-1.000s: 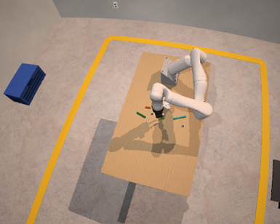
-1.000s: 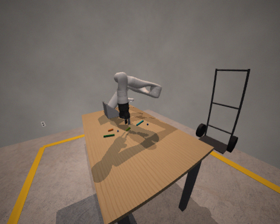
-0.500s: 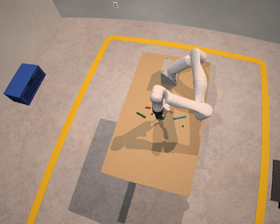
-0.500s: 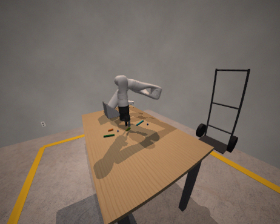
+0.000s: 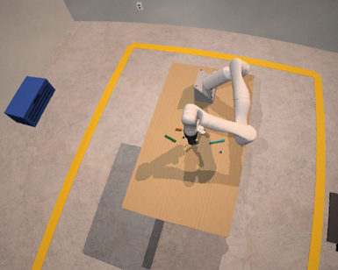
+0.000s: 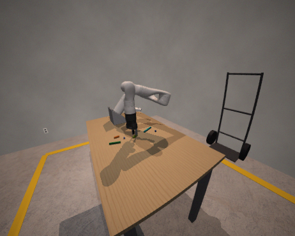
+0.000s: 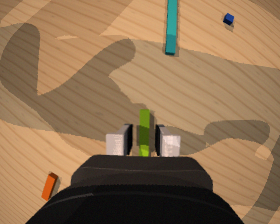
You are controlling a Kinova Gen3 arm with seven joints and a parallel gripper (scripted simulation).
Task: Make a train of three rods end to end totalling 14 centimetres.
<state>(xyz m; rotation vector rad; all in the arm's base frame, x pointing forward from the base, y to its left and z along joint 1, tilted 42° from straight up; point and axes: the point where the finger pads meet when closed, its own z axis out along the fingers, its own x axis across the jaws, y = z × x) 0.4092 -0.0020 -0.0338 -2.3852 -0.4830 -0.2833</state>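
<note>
Now: the lime rod 30 mm below my hand. Also, from my hand: green rod (10 mm behind, 160 mm to the right, 30 mm below); then orange rod (80 mm behind, 120 mm to the right, 30 mm below); then turquoise rod (30 mm behind, 130 mm to the left, 30 mm below).
</note>
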